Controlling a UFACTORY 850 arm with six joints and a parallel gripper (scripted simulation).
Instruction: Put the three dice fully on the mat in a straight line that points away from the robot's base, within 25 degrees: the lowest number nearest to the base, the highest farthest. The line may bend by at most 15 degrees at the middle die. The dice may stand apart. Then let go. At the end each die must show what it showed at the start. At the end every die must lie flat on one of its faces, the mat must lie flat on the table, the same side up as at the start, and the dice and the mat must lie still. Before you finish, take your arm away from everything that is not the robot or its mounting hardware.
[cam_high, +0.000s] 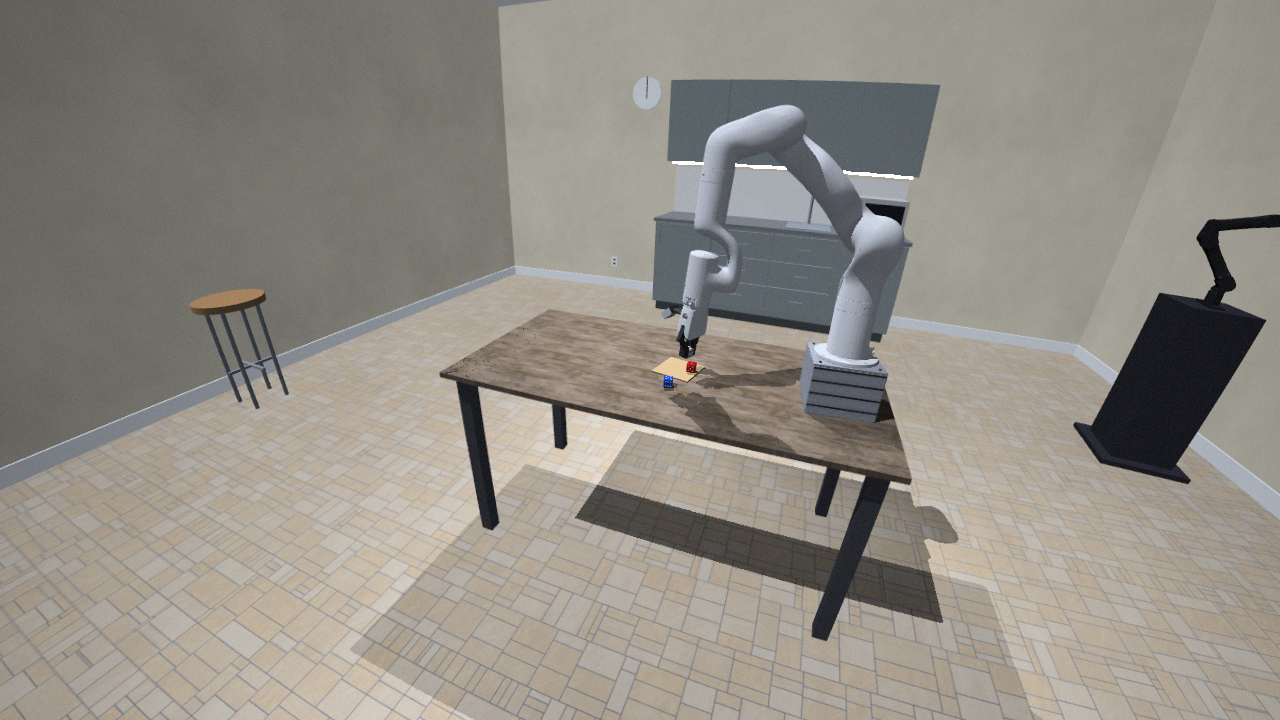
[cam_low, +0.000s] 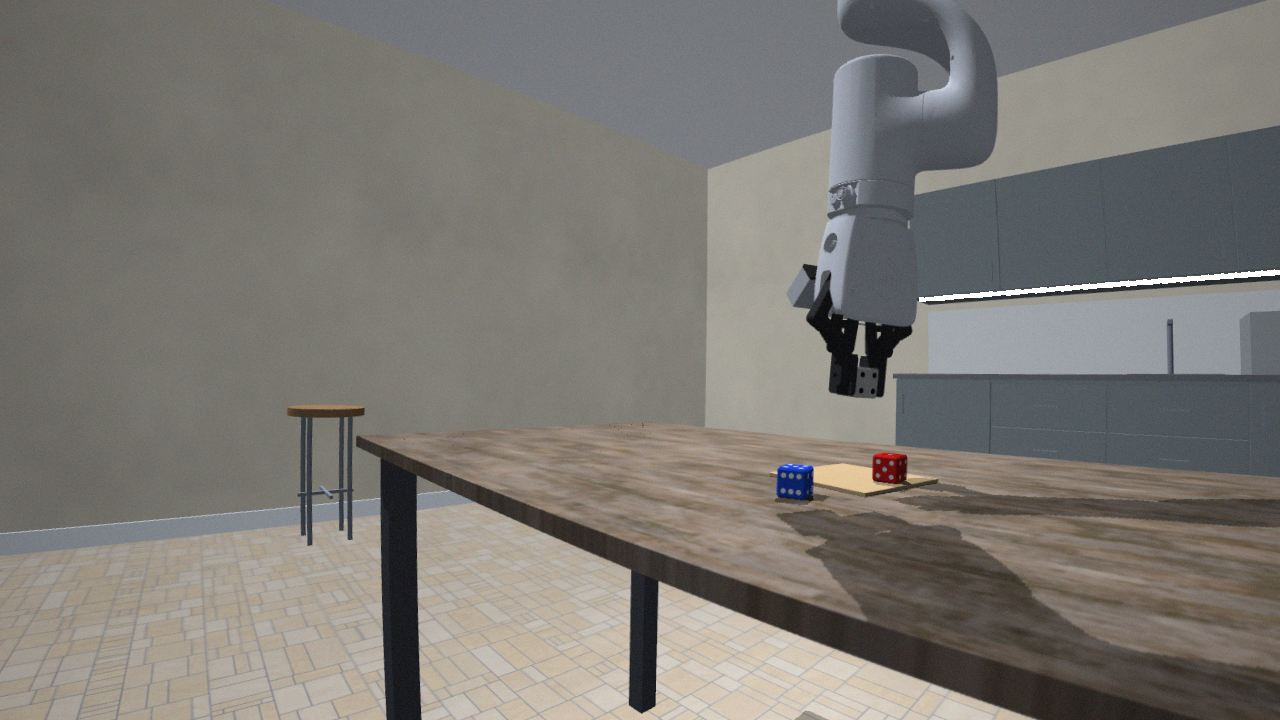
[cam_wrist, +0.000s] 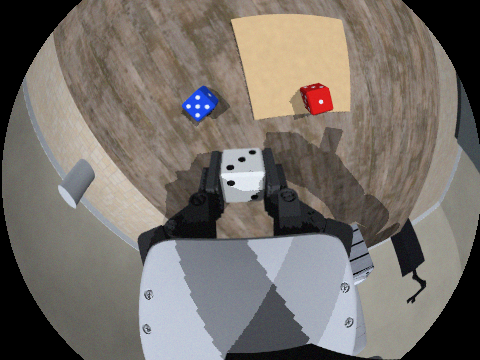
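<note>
The tan mat is 6 cm ahead of my hand, 9 cm to the right of it and 12 cm below it. Also, from my hand: red die (1 cm ahead, 9 cm to the right, 10 cm below); then blue die (4 cm ahead, 4 cm to the left, 11 cm below); then white die (1 cm below).
</note>
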